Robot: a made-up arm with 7 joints.
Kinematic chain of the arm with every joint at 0, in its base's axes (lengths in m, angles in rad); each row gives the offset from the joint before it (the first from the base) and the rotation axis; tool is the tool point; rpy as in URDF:
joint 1: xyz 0 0 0.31 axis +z
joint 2: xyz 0 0 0 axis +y
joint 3: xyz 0 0 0.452 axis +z
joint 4: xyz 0.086 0 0 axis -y
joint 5: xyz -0.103 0 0.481 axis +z
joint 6: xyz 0 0 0 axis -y
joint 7: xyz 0.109 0 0 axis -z
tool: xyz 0 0 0 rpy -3.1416 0 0
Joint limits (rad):
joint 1: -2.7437..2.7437
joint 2: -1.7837..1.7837
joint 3: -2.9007..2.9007
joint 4: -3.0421..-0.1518
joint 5: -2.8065..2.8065
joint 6: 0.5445..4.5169
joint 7: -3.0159..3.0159
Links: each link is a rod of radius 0.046 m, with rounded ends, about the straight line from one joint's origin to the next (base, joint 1, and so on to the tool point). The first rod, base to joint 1, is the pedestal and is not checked.
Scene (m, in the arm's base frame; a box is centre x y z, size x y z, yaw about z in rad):
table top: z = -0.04
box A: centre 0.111 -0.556 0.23 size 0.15 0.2 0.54 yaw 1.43
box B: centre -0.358 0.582 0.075 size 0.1 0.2 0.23 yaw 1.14
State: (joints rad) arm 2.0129 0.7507 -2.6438 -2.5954 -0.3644 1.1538 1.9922
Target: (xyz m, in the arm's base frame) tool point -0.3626 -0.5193 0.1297
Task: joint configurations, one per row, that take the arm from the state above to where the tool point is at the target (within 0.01 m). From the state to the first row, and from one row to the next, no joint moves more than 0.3 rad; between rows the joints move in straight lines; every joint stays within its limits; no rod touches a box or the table.
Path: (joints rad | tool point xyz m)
1: 1.7768 0.5005 -2.7294 -2.3436 -0.3598 0.9507 1.8111 | 0.2651 -0.3413 0.6199
2: 1.5406 0.2503 -2.8151 -2.0918 -0.3553 0.7476 1.6299 | 0.1452 -0.4973 0.6424
3: 1.3045 0.0000 -2.9007 -1.8400 -0.3507 0.5445 1.4488 | -0.0475 -0.6072 0.6339
4: 1.1181 -0.2050 -2.9007 -1.9337 -0.3832 0.7895 1.6299 | -0.1779 -0.6399 0.4638
5: 0.9317 -0.4100 -2.9007 -2.0273 -0.4157 1.0344 1.8111 | -0.2911 -0.6050 0.2911
6: 0.7453 -0.6150 -2.9007 -2.1210 -0.4482 1.2794 1.9922 | -0.3626 -0.5193 0.1297

